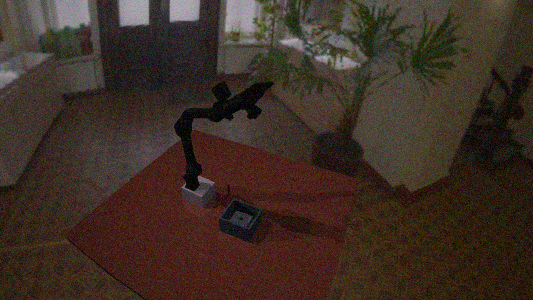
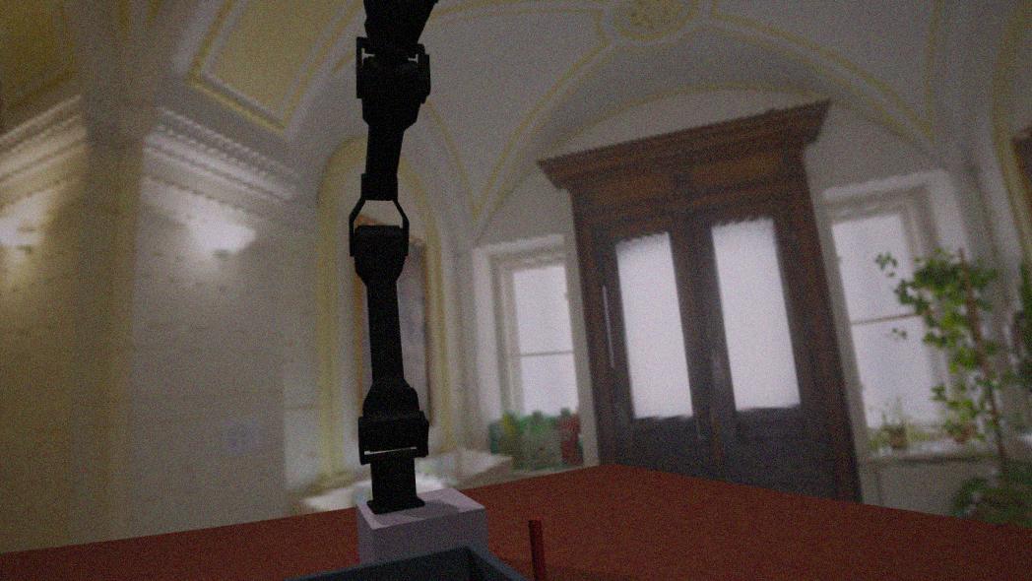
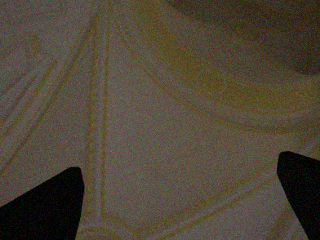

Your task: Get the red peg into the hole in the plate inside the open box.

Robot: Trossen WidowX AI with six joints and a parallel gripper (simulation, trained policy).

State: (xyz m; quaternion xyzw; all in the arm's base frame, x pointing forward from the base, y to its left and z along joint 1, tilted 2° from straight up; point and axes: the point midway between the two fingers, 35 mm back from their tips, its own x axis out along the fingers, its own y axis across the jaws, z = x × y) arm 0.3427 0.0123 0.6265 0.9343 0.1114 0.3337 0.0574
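Right now my gripper tip is 69 cm above the red peg, 22 cm past it and 11 cm to the right of it. The rest, counted from my gripper tip: dark box (70 cm below, 8 cm to the right, 6 cm behind); then pale plate (68 cm below, 8 cm to the right, 6 cm behind).
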